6 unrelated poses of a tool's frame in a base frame.
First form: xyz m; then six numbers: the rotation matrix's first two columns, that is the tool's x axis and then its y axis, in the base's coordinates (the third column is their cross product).
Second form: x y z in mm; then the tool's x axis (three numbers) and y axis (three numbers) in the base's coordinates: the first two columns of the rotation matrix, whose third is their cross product. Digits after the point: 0 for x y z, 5 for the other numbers.
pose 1, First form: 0.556, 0.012, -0.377, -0.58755, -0.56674, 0.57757, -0.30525, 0.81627, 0.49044
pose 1, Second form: 556, 12, -377, -0.58755, -0.56674, 0.57757, -0.30525, 0.81627, 0.49044
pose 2, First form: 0.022, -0.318, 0.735, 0.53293, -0.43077, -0.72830, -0.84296, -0.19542, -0.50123
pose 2, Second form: 22, -318, 735, 0.53293, -0.43077, -0.72830, -0.84296, -0.19542, -0.50123
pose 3, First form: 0.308, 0.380, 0.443, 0.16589, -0.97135, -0.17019, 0.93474, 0.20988, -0.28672
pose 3, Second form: 308, 380, 443, 0.16589, -0.97135, -0.17019, 0.93474, 0.20988, -0.28672
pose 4, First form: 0.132, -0.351, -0.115, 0.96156, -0.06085, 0.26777, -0.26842, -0.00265, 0.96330
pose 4, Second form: 132, -351, -115, 0.96156, -0.06085, 0.26777, -0.26842, -0.00265, 0.96330
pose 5, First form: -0.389, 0.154, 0.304, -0.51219, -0.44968, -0.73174, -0.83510, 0.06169, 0.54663
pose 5, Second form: -389, 154, 304, -0.51219, -0.44968, -0.73174, -0.83510, 0.06169, 0.54663
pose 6, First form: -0.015, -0.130, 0.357, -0.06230, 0.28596, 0.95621, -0.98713, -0.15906, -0.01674
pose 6, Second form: -15, -130, 357, -0.06230, 0.28596, 0.95621, -0.98713, -0.15906, -0.01674
